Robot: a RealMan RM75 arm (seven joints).
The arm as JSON. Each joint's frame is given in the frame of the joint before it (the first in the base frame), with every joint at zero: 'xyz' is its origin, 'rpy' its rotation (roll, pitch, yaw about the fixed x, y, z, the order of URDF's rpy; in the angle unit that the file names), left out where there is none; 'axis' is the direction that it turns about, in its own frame. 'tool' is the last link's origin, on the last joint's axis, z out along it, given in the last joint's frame.
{
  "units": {
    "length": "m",
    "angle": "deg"
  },
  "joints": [
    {
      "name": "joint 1",
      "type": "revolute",
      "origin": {
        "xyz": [
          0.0,
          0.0,
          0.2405
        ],
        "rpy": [
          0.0,
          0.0,
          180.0
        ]
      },
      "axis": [
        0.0,
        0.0,
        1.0
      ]
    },
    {
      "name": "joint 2",
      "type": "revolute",
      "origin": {
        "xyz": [
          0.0,
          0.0,
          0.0
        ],
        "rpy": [
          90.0,
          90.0,
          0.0
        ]
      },
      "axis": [
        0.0,
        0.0,
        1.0
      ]
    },
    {
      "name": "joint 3",
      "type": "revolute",
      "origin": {
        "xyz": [
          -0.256,
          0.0,
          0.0
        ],
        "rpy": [
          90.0,
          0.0,
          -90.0
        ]
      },
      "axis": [
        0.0,
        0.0,
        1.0
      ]
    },
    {
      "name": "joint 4",
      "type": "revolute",
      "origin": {
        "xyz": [
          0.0,
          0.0,
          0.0
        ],
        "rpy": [
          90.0,
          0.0,
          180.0
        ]
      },
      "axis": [
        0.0,
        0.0,
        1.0
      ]
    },
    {
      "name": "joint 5",
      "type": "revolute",
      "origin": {
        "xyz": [
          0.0,
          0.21,
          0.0
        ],
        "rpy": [
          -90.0,
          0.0,
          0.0
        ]
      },
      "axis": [
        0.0,
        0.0,
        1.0
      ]
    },
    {
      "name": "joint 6",
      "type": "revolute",
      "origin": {
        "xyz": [
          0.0,
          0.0,
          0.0
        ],
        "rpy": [
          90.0,
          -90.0,
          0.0
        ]
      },
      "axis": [
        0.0,
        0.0,
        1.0
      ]
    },
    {
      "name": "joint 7",
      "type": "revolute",
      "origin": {
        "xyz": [
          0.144,
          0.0,
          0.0
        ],
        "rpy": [
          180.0,
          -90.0,
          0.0
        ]
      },
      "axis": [
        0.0,
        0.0,
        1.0
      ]
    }
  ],
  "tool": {
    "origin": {
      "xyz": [
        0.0,
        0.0,
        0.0
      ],
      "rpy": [
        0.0,
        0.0,
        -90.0
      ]
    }
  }
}
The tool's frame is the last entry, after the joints.
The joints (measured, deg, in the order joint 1, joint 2, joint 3, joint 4, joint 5, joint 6, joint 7), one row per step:
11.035 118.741 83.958 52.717 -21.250 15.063 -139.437
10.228 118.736 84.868 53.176 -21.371 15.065 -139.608
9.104 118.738 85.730 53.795 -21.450 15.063 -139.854
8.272 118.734 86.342 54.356 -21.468 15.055 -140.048
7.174 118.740 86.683 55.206 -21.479 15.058 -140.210
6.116 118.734 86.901 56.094 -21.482 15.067 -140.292
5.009 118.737 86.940 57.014 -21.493 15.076 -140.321
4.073 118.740 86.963 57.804 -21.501 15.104 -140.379
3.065 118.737 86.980 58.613 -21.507 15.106 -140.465
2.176 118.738 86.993 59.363 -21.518 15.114 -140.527
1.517 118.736 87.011 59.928 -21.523 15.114 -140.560
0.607 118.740 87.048 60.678 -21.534 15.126 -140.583
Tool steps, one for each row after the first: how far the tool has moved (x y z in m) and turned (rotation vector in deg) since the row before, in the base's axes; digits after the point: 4 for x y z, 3 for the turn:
0.0048 -0.0022 0.0051 0.938 -0.038 -0.739
0.0058 -0.0037 0.0053 0.977 -0.072 -0.891
0.0037 -0.0026 0.0042 0.763 -0.045 -0.575
0.0031 -0.0038 0.0036 0.670 -0.010 -0.462
0.0024 -0.0036 0.0032 0.598 0.037 -0.352
0.0020 -0.0040 0.0024 0.462 0.064 -0.300
0.0015 -0.0034 0.0021 0.388 0.022 -0.210
0.0019 -0.0038 0.0021 0.386 -0.022 -0.281
0.0014 -0.0033 0.0020 0.357 -0.009 -0.211
0.0010 -0.0024 0.0015 0.279 0.001 -0.163
0.0015 -0.0034 0.0021 0.386 0.021 -0.251

